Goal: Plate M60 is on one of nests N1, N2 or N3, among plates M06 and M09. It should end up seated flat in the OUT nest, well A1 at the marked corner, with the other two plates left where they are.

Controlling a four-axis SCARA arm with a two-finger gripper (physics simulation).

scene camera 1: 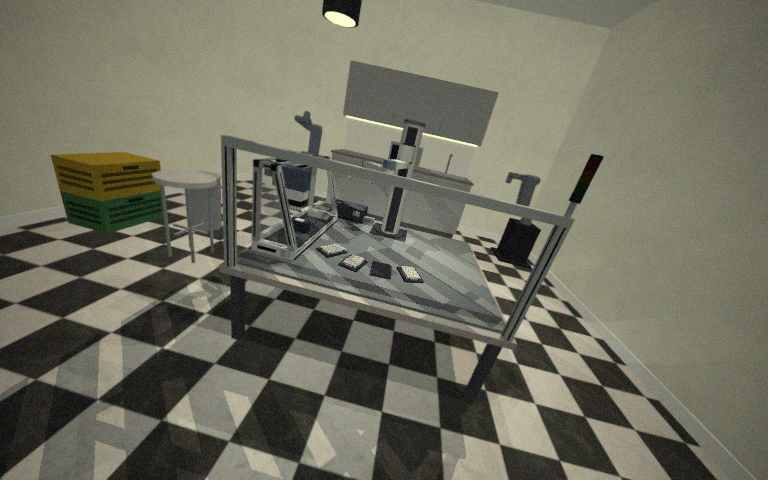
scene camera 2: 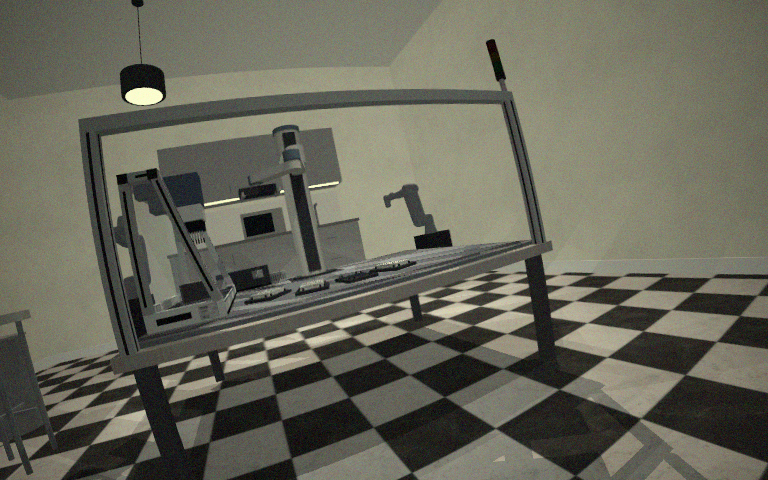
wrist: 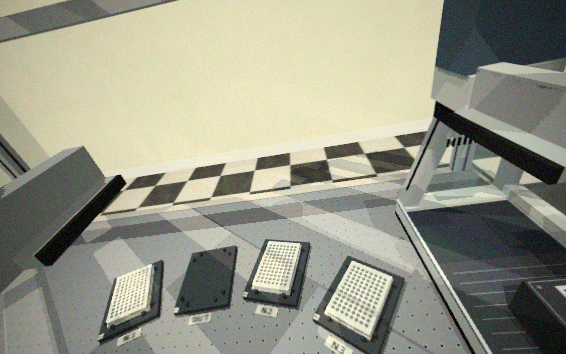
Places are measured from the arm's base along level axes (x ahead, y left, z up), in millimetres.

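Pixels of known places: gripper, fingertip midpoint: (scene camera 1: 360,180) (scene camera 2: 261,191) (wrist: 274,132); arm's base, link origin: (scene camera 1: 388,233).
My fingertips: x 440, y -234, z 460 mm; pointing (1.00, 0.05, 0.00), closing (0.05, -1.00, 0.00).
Observation:
Ahead of a thing's pixels: the offset from my fingertips to its top centre. "spot": to the spot under its first point.
A white well plate {236 mm ahead, 443 mm left, 422 mm down} (wrist: 131,295) (scene camera 1: 410,273) sits on nest N1 {spot: 249 mm ahead, 389 mm left, 436 mm down} (wrist: 157,287), another white plate {270 mm ahead, 95 mm left, 422 mm down} (wrist: 277,266) (scene camera 1: 353,261) on nest N2 {spot: 262 mm ahead, 37 mm left, 436 mm down} (wrist: 303,267), and a third white plate {182 mm ahead, 69 mm right, 422 mm down} (wrist: 360,298) (scene camera 1: 332,249) on nest N3 {spot: 180 mm ahead, 133 mm right, 436 mm down} (wrist: 394,295). No plate names can be read, so I cannot tell which is M60. The dark OUT nest {268 mm ahead, 268 mm left, 426 mm down} (wrist: 209,280) (scene camera 1: 380,269) (scene camera 2: 356,276) is bare, between N1 and N2, with a small white mark at its near-left corner in the wrist view. My gripper (wrist: 274,132) is open and empty, its fingers wide apart at the left and right of the wrist view, above the nests.
A framed machine {spot: 404 mm ahead, 284 mm right, 162 mm down} (scene camera 1: 286,209) (scene camera 2: 184,232) with slanted posts stands beside N3. A dark box {spot: 475 mm back, 126 mm right, 364 mm down} (scene camera 1: 351,211) (scene camera 2: 250,276) is near the arm's column (scene camera 1: 395,198) (scene camera 2: 303,220). A frame of metal posts and a top rail (scene camera 1: 430,189) (scene camera 2: 305,103) spans the table's edge.

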